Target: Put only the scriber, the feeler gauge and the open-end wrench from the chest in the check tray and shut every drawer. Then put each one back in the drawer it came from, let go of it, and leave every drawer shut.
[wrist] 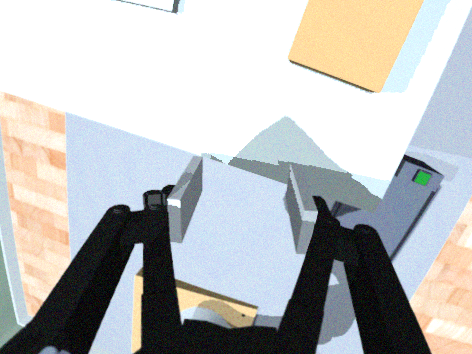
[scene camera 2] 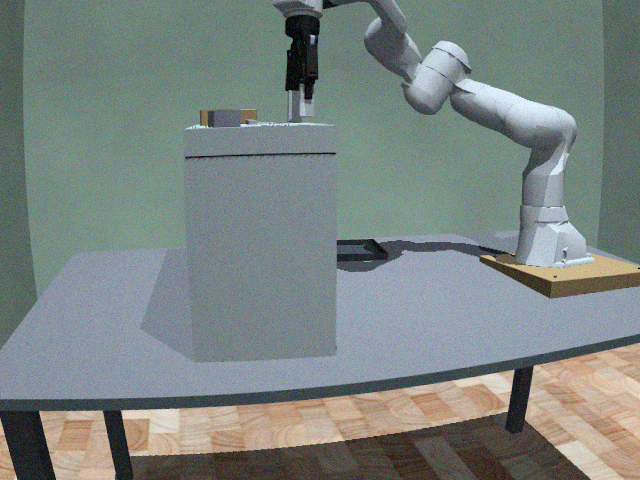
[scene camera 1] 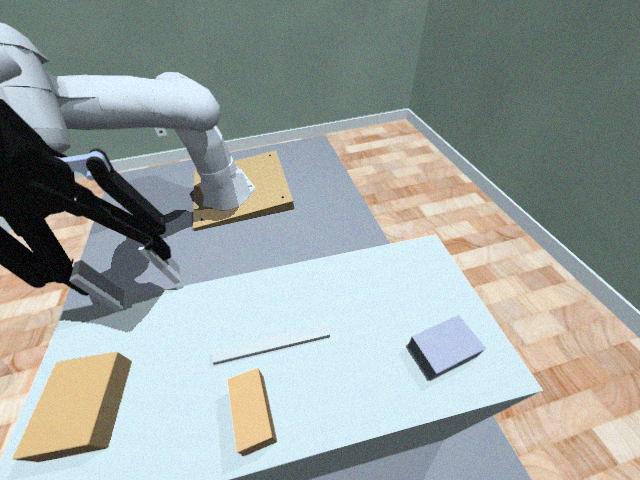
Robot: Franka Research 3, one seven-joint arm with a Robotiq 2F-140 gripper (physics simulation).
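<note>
The chest is a tall pale cabinet; its drawer fronts do not show, so I cannot tell how the drawers stand. My gripper is partly open and empty, pointing down. Its fingertips are close to the height of the chest's top, at the edge on the robot-base side. The check tray is dark and low, partly hidden behind the chest in the second scene view; the part that shows looks empty. The scriber, feeler gauge and open-end wrench do not show.
On the chest's top lie a large tan block, a small tan block, a thin pale bar and a lilac block. A grey part with a green square shows beside the chest's edge.
</note>
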